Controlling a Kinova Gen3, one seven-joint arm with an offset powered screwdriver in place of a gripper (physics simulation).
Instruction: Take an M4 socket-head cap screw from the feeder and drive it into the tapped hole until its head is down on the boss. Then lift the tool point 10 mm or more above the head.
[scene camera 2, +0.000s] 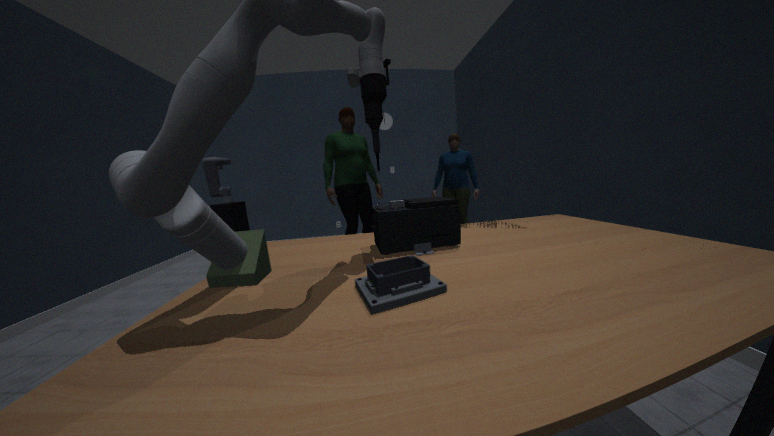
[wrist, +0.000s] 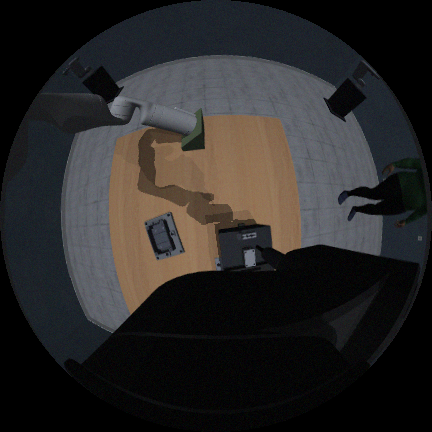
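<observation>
The black screw feeder (scene camera 2: 417, 230) (wrist: 231, 246) stands on the table behind the fixture, with a small silver plate (scene camera 2: 397, 204) (wrist: 249, 258) on top. A dark open-topped housing (scene camera 2: 398, 277) (wrist: 161, 236) sits on a grey base plate (scene camera 2: 380, 304) (wrist: 178, 246). Its bosses and tapped hole are too small to make out. My screwdriver tip (scene camera 2: 378, 168) (wrist: 259, 247) points down, above the feeder and well clear of its top. In the wrist view it shows beside the silver plate. Whether a screw is on the tip is too small and dark to tell.
A green wedge (scene camera 2: 254, 257) (wrist: 195, 142) carries the arm's base at the table's left side. A small grey bracket (scene camera 2: 424, 249) (wrist: 218, 263) lies at the feeder's foot. Two people, in green (scene camera 2: 349, 157) and in blue (scene camera 2: 456, 167), stand beyond the table (scene camera 2: 514, 303) (wrist: 250, 170).
</observation>
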